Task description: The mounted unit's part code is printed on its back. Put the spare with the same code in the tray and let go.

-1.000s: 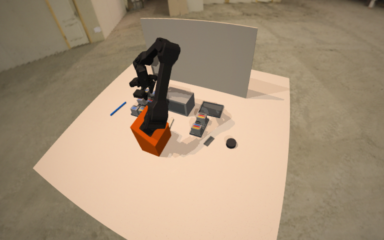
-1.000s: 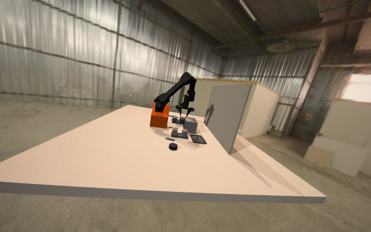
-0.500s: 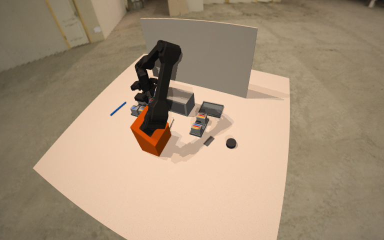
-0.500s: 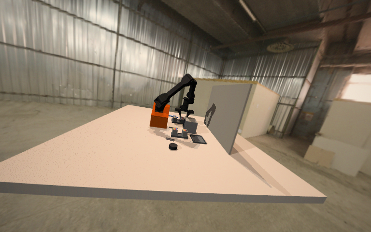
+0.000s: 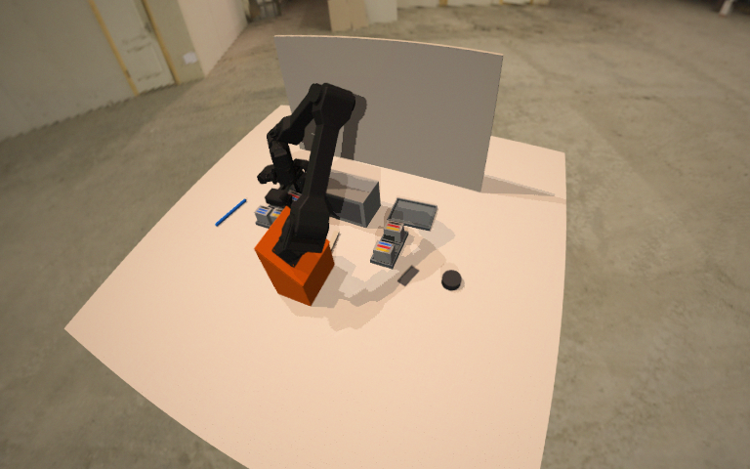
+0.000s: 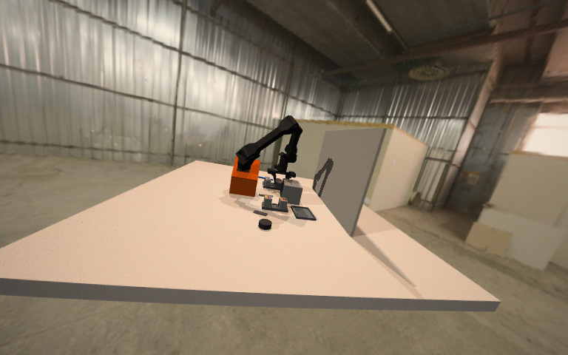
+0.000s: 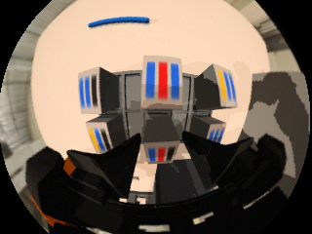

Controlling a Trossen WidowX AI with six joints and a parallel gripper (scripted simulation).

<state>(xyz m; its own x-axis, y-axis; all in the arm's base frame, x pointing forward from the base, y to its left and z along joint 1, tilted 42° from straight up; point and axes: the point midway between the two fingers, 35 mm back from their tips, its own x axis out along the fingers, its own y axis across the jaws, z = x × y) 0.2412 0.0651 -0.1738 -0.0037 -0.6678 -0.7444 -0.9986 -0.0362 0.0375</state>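
Right now my gripper tip is 80 mm short of the dark flat tray, 360 mm to the left of it and 20 mm above it. From my gripper tip the other things lie so: blue pen (90 mm behind, 210 mm to the left, 20 mm below); then mounted unit (50 mm ahead, 160 mm to the right, 20 mm above); then tall grey panel (280 mm ahead, 180 mm to the right, 200 mm above).
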